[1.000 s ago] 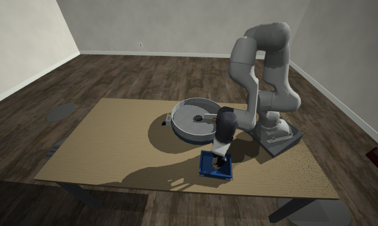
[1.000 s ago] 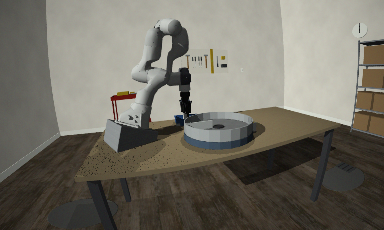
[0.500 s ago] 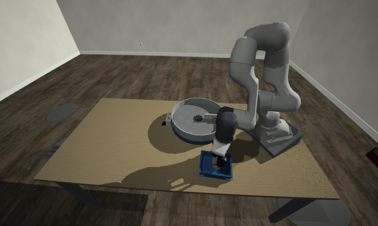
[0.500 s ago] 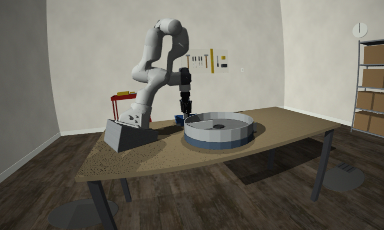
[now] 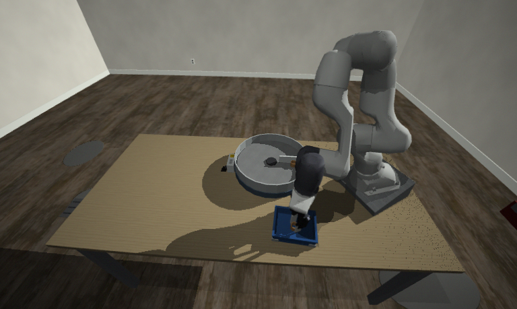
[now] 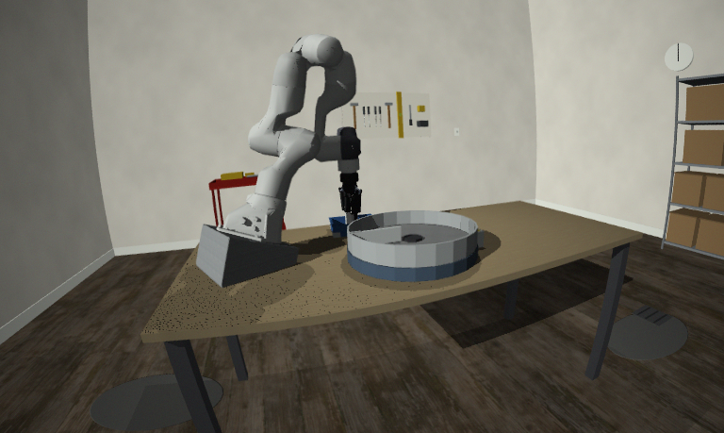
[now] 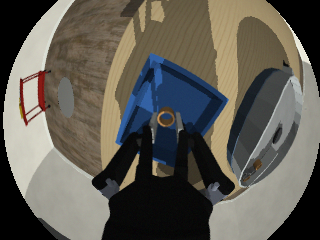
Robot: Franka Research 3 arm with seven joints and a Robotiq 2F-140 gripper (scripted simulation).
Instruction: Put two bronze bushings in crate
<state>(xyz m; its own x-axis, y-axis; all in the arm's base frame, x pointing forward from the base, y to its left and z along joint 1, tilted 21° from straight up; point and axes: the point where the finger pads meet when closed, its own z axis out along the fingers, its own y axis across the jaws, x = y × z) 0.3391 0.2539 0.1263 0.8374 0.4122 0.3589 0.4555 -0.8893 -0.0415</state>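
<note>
Now: the blue crate 2 cm below my hand and 1 cm ahead of it. The rest, counted from my hand: round grey turning table (36 cm to the right, 15 cm ahead, 1 cm above).
</note>
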